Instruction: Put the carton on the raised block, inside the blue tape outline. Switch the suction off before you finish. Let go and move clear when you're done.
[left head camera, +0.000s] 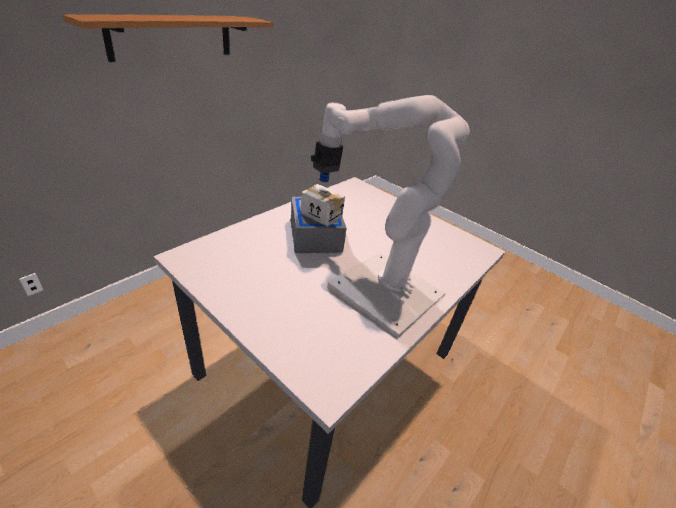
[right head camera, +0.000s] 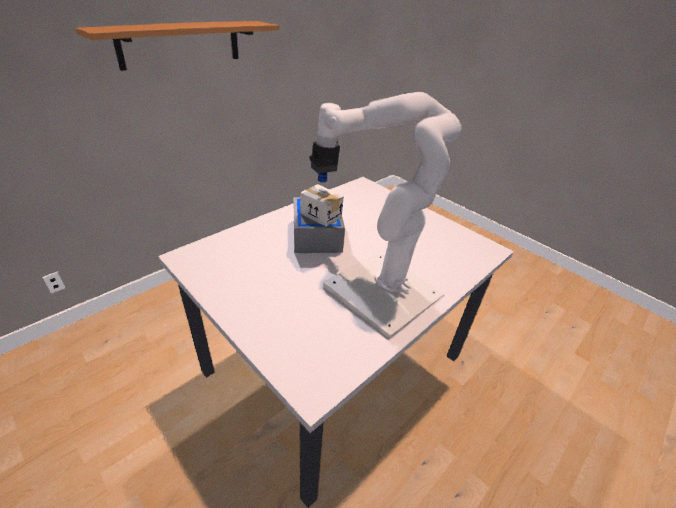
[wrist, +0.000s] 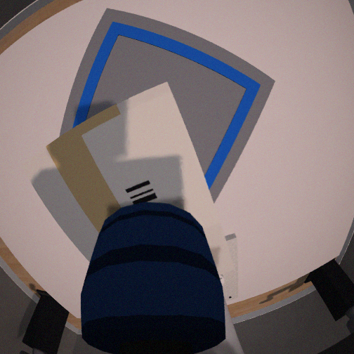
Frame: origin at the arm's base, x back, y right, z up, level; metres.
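Seen in the pictures: hand at its tool point: (left head camera: 323, 180) (right head camera: 322, 180); arm's base at its link origin: (left head camera: 394, 280) (right head camera: 391, 280).
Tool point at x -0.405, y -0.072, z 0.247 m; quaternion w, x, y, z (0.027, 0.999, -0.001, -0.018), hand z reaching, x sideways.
Pixels of each thing's top centre, then the offset from my tool point to it. "*": a spot on its surface instead. Level surfaces: height alone.
- white carton at its top centre: (left head camera: 323, 193) (right head camera: 322, 194) dx +0.028, dy -0.016, dz -0.044 m
- grey raised block at its top centre: (left head camera: 317, 211) (right head camera: 317, 211) dx -0.004, dy -0.013, dz -0.143 m
- blue tape outline at a spot on its surface: (left head camera: 297, 211) (right head camera: 297, 211) * dx -0.041, dy -0.089, dz -0.143 m
- white table at its surface level: dz -0.263 m
The white carton (left head camera: 322, 207) (right head camera: 321, 207) (wrist: 155, 135), with tan tape and black arrows, sits on the grey raised block (left head camera: 319, 240) (right head camera: 318, 239) (wrist: 180, 75), turned at an angle to its edges. The blue tape outline (left head camera: 297, 211) (right head camera: 299, 211) (wrist: 182, 50) shows around part of the carton; the carton hides other parts. I cannot tell whether its whole base lies inside. My blue suction cup (left head camera: 324, 180) (right head camera: 322, 180) (wrist: 150, 220) is above the carton, with a small gap between them in both head views, and holds nothing.
The block stands on the white table (left head camera: 229, 284) (right head camera: 234, 284). The arm's base plate (left head camera: 420, 308) (right head camera: 409, 311) lies to the right and nearer the cameras. A wooden wall shelf (left head camera: 163, 21) (right head camera: 174, 29) is at the upper left.
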